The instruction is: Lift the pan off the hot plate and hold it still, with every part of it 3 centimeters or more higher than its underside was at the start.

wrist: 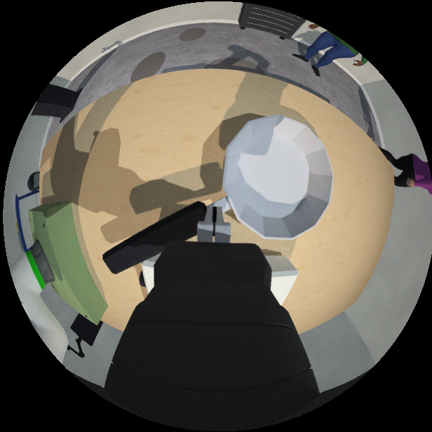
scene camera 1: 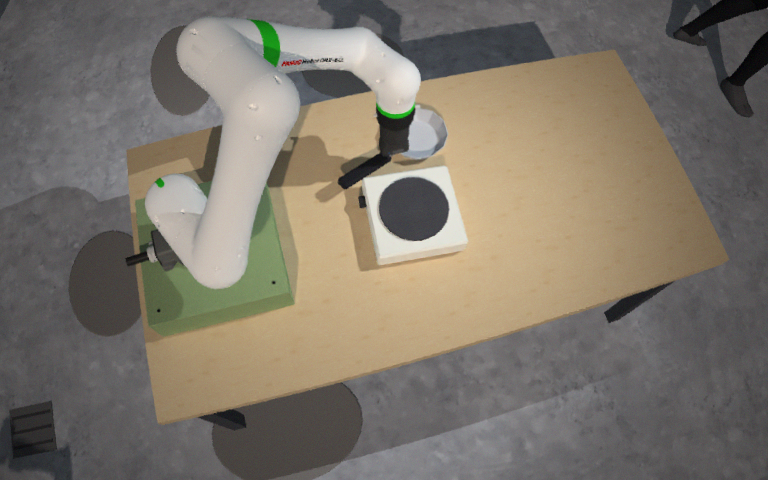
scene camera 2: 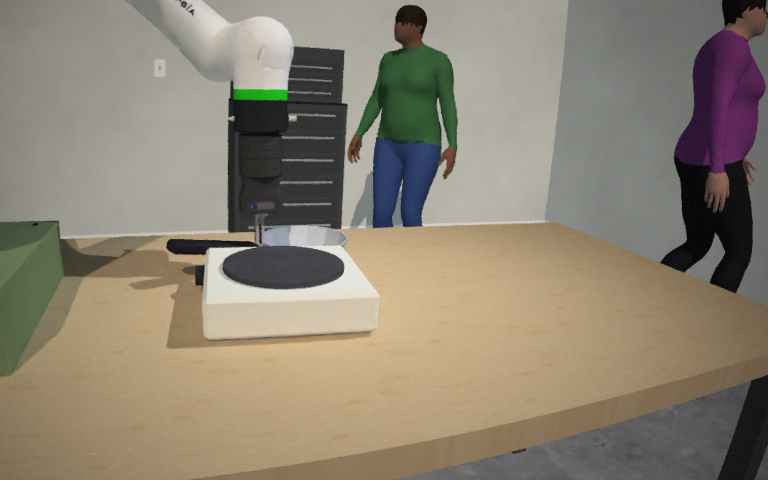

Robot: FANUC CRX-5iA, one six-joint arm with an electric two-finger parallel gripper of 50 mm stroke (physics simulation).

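Places are measured from the arm's base along level axes (x down, y ahead, z right), in millimetres.
Where they show: gripper, fingertip midpoint: (scene camera 1: 390, 152) (scene camera 2: 259, 242).
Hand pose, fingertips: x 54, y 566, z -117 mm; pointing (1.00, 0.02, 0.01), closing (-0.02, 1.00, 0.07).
After its pixels a point has its place.
The pan, a faceted grey-white bowl (scene camera 1: 428, 135) @[y 704, x 99, z -166 mm] (scene camera 2: 308, 236) @[y 697, x 81, z -233 mm] (wrist: 277, 175), is off the hot plate. It seems to rest on the table behind it, though its underside is hidden in scene camera 2. Its black handle (scene camera 1: 362, 172) @[y 466, x 35, z -71 mm] (scene camera 2: 209, 246) @[y 466, x 39, z -61 mm] (wrist: 157, 237) slants up, clear of the table, toward the robot's side. The white hot plate (scene camera 1: 421, 253) @[y 538, x 60, z 194 mm] (scene camera 2: 291, 316) @[y 540, x 68, z 194 mm] (wrist: 285, 279) has a bare dark disc. My gripper (scene camera 2: 259, 238) @[y 566, x 54, z -117 mm] (wrist: 214, 215) points down at the short metal neck between handle and bowl. Its fingers are together, with nothing visible between them. Whether the tips touch the neck is unclear.
The green robot base (scene camera 1: 226, 305) @[y 31, x -2, z 191 mm] (scene camera 2: 28, 294) @[y 196, x 49, z 83 mm] (wrist: 67, 260) stands at the table's left end. The hot plate's black knob (scene camera 1: 362, 202) @[y 441, x 56, z 6 mm] (scene camera 2: 199, 275) @[y 440, x 64, z 12 mm] sticks out on its left side. The wooden table (scene camera 1: 566, 169) @[y 1062, x 105, z 68 mm] (scene camera 2: 538, 339) @[y 881, x 105, z 300 mm] extends right of the pan. Two people stand beyond it.
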